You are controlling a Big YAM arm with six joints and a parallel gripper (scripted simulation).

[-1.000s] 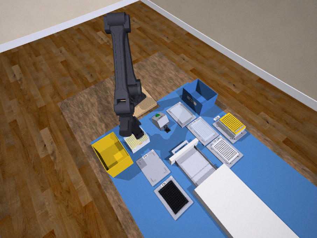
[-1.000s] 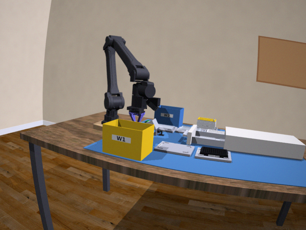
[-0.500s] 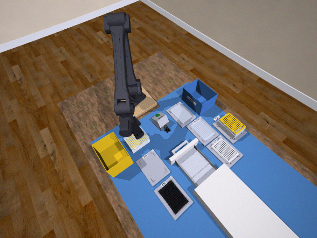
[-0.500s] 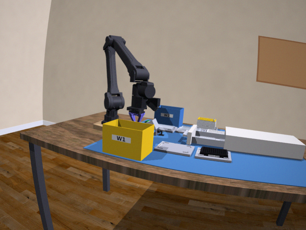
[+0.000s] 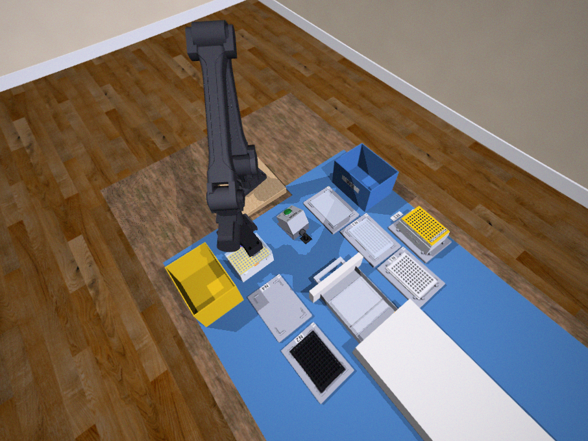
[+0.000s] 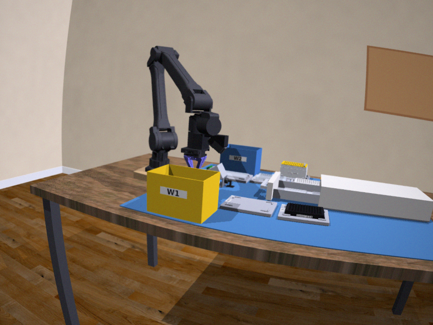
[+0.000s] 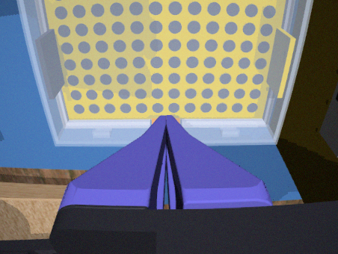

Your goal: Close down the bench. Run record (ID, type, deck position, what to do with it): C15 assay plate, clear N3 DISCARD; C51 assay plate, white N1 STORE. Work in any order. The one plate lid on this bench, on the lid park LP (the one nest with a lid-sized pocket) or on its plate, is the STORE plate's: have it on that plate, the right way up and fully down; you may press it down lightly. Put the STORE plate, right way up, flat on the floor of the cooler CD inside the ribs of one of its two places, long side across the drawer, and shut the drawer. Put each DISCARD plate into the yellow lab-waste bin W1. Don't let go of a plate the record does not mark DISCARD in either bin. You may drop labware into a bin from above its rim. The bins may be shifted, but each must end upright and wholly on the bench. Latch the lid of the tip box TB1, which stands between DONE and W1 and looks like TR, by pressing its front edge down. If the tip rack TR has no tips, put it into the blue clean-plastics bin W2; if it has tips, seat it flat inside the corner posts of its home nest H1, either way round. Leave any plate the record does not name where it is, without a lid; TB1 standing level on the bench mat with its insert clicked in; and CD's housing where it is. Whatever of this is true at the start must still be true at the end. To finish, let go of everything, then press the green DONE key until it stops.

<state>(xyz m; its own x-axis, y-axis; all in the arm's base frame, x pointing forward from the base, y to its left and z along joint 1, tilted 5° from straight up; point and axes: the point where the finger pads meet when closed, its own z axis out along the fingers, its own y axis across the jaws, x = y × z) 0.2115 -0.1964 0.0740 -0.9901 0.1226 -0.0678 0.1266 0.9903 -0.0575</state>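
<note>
Right now the tip box lid is 3 cm ahead of my hand and 2 cm below it. From my hand the other things lie so: nest N4: 20 cm ahead, 7 cm below, 4 cm to the right; green DONE key: 19 cm to the left, 1 cm below, 1 cm ahead; yellow bin W1: 16 cm to the right, 4 cm below, 1 cm ahead.
</note>
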